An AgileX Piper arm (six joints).
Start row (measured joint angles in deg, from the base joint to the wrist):
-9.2 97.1 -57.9 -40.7 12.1 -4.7
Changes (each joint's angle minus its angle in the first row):
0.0 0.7 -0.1 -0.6 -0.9 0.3
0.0 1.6 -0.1 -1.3 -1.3 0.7
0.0 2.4 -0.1 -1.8 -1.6 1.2
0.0 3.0 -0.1 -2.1 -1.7 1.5
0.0 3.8 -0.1 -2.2 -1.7 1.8
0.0 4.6 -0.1 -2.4 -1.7 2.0
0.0 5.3 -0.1 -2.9 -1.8 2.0
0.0 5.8 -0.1 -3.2 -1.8 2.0
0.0 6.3 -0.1 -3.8 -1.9 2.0
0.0 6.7 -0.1 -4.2 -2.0 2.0
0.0 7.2 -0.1 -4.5 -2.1 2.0
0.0 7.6 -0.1 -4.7 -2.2 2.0
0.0 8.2 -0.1 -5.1 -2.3 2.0
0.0 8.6 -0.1 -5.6 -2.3 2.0
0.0 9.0 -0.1 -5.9 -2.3 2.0
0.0 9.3 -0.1 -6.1 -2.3 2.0
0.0 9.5 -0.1 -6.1 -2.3 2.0
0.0 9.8 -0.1 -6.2 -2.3 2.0
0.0 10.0 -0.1 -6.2 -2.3 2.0
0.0 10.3 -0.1 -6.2 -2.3 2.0
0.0 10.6 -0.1 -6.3 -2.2 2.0
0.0 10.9 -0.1 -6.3 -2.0 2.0
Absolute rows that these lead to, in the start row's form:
-9.2 97.8 -58.0 -41.3 11.2 -4.4
-9.2 98.7 -58.0 -42.0 10.8 -4.0
-9.2 99.5 -58.0 -42.5 10.5 -3.5
-9.2 100.1 -58.0 -42.8 10.4 -3.2
-9.2 100.9 -58.0 -42.9 10.4 -2.9
-9.2 101.7 -58.0 -43.1 10.4 -2.7
-9.2 102.4 -58.0 -43.6 10.3 -2.7
-9.2 102.9 -58.0 -43.9 10.3 -2.7
-9.2 103.4 -58.0 -44.5 10.2 -2.7
-9.2 103.8 -58.0 -44.9 10.1 -2.7
-9.2 104.3 -58.0 -45.2 10.0 -2.7
-9.2 104.7 -58.0 -45.4 9.9 -2.7
-9.2 105.3 -58.0 -45.8 9.8 -2.7
-9.2 105.7 -58.0 -46.3 9.8 -2.7
-9.2 106.1 -58.0 -46.6 9.8 -2.7
-9.2 106.4 -58.0 -46.8 9.8 -2.7
-9.2 106.6 -58.0 -46.8 9.8 -2.7
-9.2 106.9 -58.0 -46.9 9.8 -2.7
-9.2 107.1 -58.0 -46.9 9.8 -2.7
-9.2 107.4 -58.0 -46.9 9.8 -2.7
-9.2 107.7 -58.0 -47.0 9.9 -2.7
-9.2 108.0 -58.0 -47.0 10.1 -2.7

